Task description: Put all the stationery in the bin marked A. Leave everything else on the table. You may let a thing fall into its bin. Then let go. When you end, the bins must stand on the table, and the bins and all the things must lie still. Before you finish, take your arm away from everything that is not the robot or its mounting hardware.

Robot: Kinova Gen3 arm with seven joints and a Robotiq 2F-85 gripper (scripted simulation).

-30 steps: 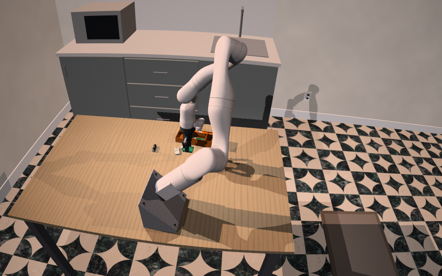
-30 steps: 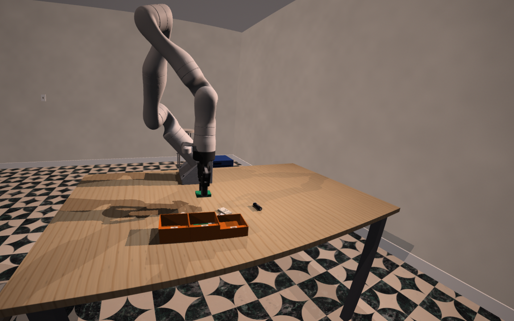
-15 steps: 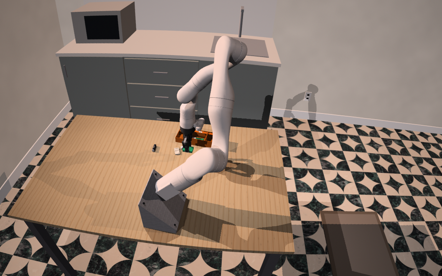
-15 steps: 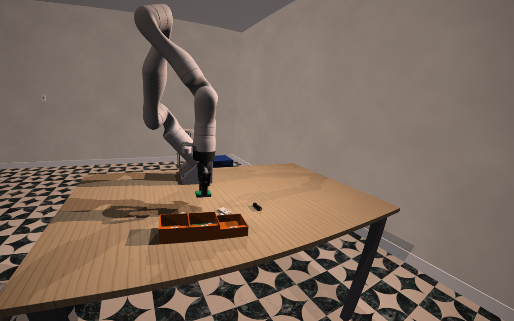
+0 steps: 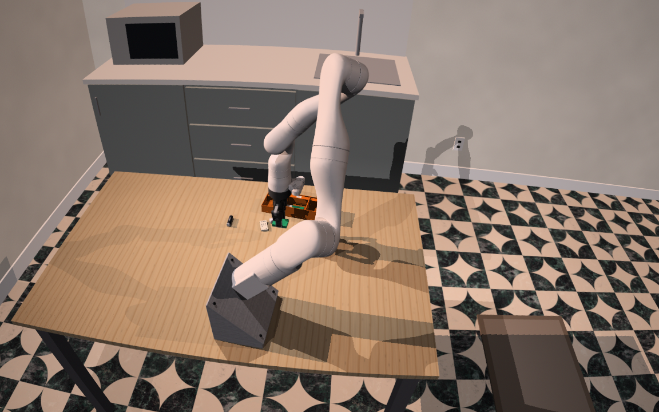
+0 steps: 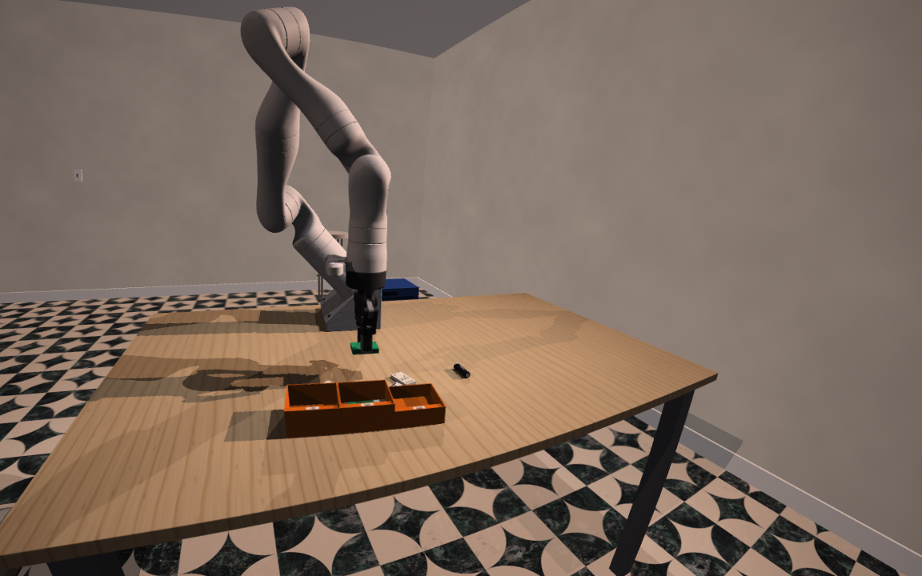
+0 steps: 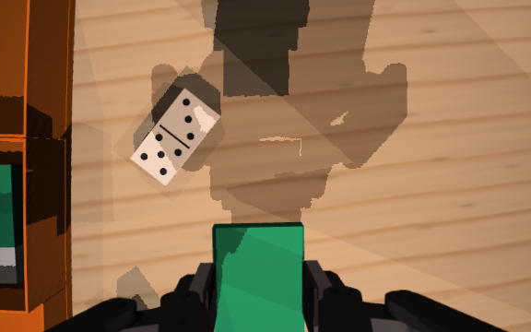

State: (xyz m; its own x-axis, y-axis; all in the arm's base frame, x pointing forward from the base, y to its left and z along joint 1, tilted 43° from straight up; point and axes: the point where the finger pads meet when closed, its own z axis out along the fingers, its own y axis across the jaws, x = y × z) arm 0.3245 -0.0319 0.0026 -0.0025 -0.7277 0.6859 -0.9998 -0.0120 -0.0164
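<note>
Right now my hand is 2 cm above the green block. The rest, counted from my hand: orange three-compartment bin: 15 cm ahead, 3 cm to the right, 6 cm below; then white pencil sharpener: 7 cm ahead, 4 cm to the left, 7 cm below; then green-and-white eraser: 14 cm ahead, 1 cm to the right, 7 cm below.
</note>
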